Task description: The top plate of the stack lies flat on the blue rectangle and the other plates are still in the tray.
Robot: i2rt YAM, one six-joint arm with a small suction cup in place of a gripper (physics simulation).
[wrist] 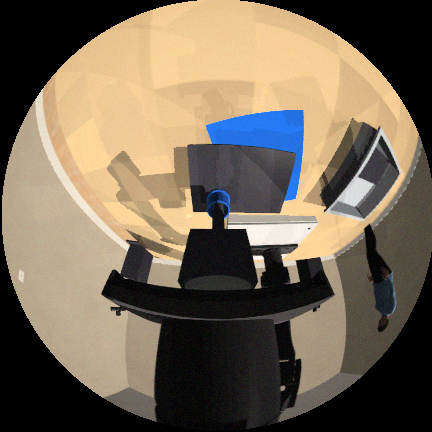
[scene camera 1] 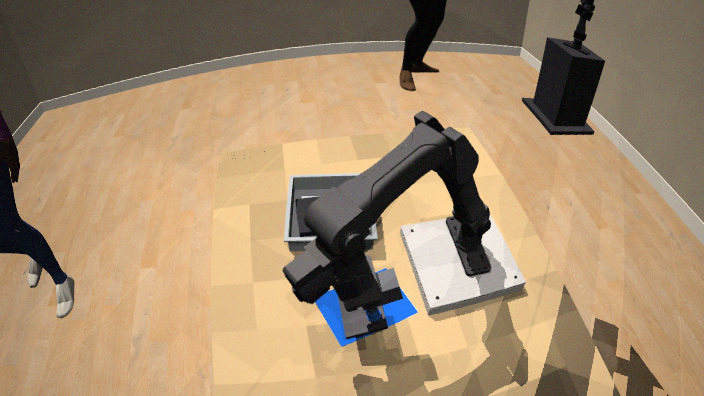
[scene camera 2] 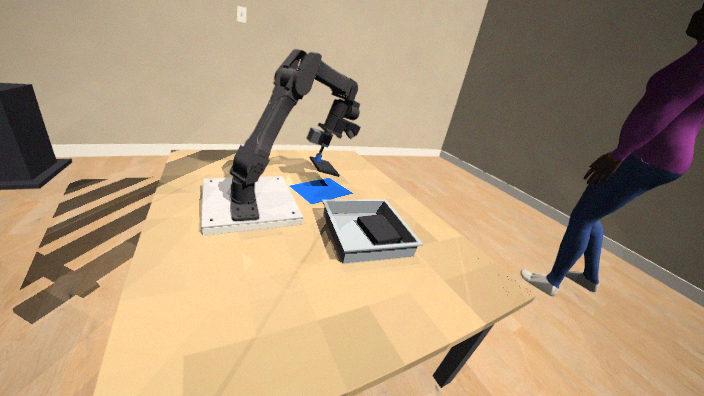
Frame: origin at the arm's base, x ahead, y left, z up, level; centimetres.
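Where they show: hand, tool point: (wrist: 217,195) (scene camera 1: 375,317) (scene camera 2: 316,162); arm's base, link origin: (wrist: 270,248) (scene camera 1: 467,245) (scene camera 2: 243,201).
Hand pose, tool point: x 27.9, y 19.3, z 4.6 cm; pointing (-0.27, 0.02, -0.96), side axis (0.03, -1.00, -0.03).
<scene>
Each offset is from my tool point to the top centre of the thing. Level surfaces: height alone.
My gripper (scene camera 1: 374,315) (scene camera 2: 318,158) (wrist: 218,204), a small blue suction cup, is shut on a dark flat plate @[dx +2.4, dy -2.8, dz +1.7 cm] (scene camera 1: 356,322) (scene camera 2: 327,167) (wrist: 242,175). It holds the plate near one end, tilted in scene camera 2 and clear above the table. The blue rectangle (scene camera 1: 401,310) (scene camera 2: 315,195) (wrist: 265,127) lies flat on the table, partly hidden by the plate and arm in scene camera 1 and by the plate in the wrist view. The other plates @[dx +9.5, dy -37.2, dz -5.5 cm] (scene camera 1: 304,215) (scene camera 2: 380,230) (wrist: 375,164) are a dark stack in the grey tray @[dx +5.1, dy -37.2, dz -2.7 cm] (scene camera 1: 288,215) (scene camera 2: 380,254) (wrist: 391,150).
The arm's white base board (scene camera 1: 420,265) (scene camera 2: 220,192) (wrist: 295,230) is beside the blue rectangle and the tray. The wooden table @[dz -7.7 cm] (scene camera 2: 280,280) ends in an edge at the front right in scene camera 2. People stand on the floor away from the table.
</scene>
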